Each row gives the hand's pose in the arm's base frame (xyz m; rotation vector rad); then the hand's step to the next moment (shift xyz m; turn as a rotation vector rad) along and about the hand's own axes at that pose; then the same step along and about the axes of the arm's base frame.
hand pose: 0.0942 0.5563 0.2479 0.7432 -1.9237 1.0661
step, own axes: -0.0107 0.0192 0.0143 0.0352 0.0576 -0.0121
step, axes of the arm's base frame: -0.0147 -0.0022 -0.0216 -0.0586 0.0339 0.0106
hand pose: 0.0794 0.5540 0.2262 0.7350 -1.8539 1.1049
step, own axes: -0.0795 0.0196 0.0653 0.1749 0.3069 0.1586
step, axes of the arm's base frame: -0.0010 -0.0447 -0.0947 -0.3866 -0.0182 -0.0133
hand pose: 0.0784 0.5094 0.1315 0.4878 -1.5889 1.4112
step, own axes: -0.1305 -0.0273 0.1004 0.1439 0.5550 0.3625
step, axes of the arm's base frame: 0.0488 -0.1358 -0.0838 -0.6419 -0.1502 -0.1598
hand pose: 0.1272 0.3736 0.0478 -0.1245 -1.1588 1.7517
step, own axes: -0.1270 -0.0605 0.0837 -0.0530 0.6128 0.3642
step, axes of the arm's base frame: 0.0584 -0.1479 0.0391 -0.5824 -0.3050 -0.2806
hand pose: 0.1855 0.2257 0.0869 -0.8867 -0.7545 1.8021
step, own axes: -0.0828 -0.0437 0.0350 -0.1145 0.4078 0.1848
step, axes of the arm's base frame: 0.0151 -0.0654 0.0741 -0.3175 -0.2704 -0.1990
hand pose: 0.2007 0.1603 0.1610 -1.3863 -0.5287 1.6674
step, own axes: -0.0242 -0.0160 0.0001 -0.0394 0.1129 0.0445
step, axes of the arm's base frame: 0.0053 -0.0116 0.0260 -0.0817 -0.0826 -0.0527
